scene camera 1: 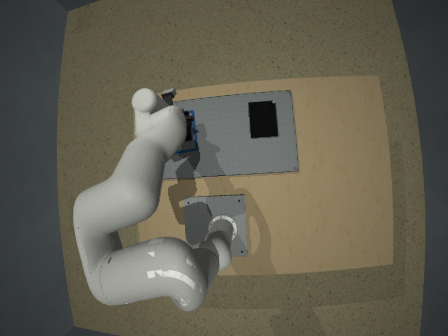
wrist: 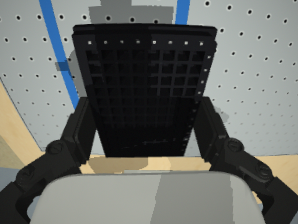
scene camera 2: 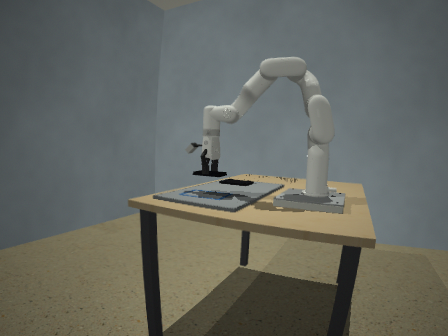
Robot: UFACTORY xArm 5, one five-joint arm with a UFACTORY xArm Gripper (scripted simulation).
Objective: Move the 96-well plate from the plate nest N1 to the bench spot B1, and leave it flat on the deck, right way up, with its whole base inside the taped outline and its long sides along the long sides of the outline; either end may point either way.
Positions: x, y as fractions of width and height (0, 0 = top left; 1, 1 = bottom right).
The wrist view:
gripper: 0.49, 0.49
black 96-well plate: 0.44, 0.25
